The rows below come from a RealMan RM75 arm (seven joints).
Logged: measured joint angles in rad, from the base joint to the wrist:
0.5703, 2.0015, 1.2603, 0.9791, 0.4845, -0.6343, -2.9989
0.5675, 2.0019, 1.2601, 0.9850, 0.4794, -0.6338, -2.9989
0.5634, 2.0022, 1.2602, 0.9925, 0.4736, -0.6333, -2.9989
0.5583, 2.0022, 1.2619, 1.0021, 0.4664, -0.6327, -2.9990
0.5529, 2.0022, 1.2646, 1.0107, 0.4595, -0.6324, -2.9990
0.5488, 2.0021, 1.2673, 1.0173, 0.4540, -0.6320, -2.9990
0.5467, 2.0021, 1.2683, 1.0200, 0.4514, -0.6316, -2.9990
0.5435, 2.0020, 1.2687, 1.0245, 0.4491, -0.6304, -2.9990
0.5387, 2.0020, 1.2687, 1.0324, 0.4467, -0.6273, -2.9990
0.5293, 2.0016, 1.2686, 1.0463, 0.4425, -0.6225, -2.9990
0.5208, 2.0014, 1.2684, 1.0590, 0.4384, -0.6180, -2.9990
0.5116, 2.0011, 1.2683, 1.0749, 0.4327, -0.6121, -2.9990
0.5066, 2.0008, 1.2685, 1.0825, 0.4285, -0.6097, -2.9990
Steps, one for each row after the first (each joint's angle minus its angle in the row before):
-0.0028, 0.0004, -0.0002, 0.0059, -0.0051, 0.0005, 0.0000
-0.0041, 0.0003, 0.0001, 0.0075, -0.0058, 0.0005, 0.0000
-0.0051, 0.0000, 0.0017, 0.0096, -0.0072, 0.0006, -0.0001
-0.0054, 0.0000, 0.0027, 0.0086, -0.0069, 0.0003, 0.0000
-0.0041, -0.0001, 0.0027, 0.0066, -0.0055, 0.0004, 0.0000
-0.0021, 0.0000, 0.0010, 0.0027, -0.0026, 0.0004, 0.0000
-0.0032, -0.0001, 0.0004, 0.0045, -0.0023, 0.0012, 0.0000
-0.0048, 0.0000, 0.0000, 0.0079, -0.0024, 0.0031, 0.0000
-0.0094, -0.0004, -0.0001, 0.0139, -0.0042, 0.0048, 0.0000
-0.0085, -0.0002, -0.0002, 0.0127, -0.0041, 0.0045, 0.0000
-0.0092, -0.0003, -0.0001, 0.0159, -0.0057, 0.0059, 0.0000
-0.0050, -0.0003, 0.0002, 0.0076, -0.0042, 0.0024, 0.0000

